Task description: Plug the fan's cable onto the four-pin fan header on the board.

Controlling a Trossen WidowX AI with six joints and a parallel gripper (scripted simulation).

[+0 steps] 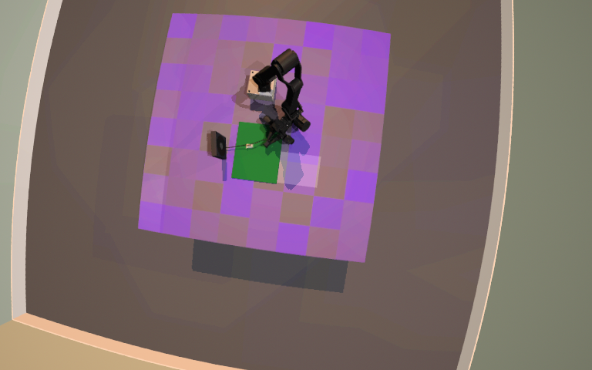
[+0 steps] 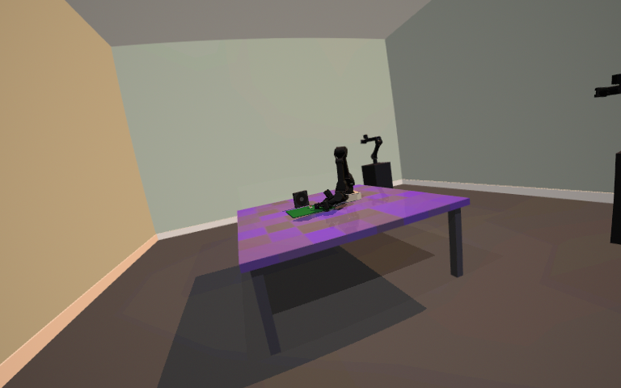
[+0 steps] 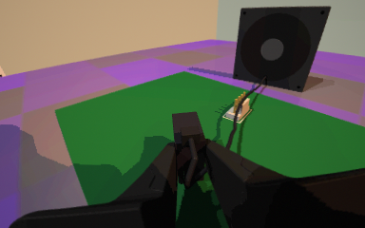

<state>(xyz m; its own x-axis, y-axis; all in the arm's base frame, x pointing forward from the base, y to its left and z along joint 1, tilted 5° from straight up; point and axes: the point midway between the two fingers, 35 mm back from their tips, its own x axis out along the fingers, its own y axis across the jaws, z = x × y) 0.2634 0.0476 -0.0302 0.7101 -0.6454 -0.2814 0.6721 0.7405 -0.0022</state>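
Now: gripper tip 1 cm above the dark fan plug. From my gripper tip the other things lie so: fan: 24 cm to the right, 3 cm above, 2 cm ahead; then green board: 6 cm to the right, 5 cm below, 4 cm ahead; then fan header: 11 cm to the right, 3 cm below, 1 cm ahead.
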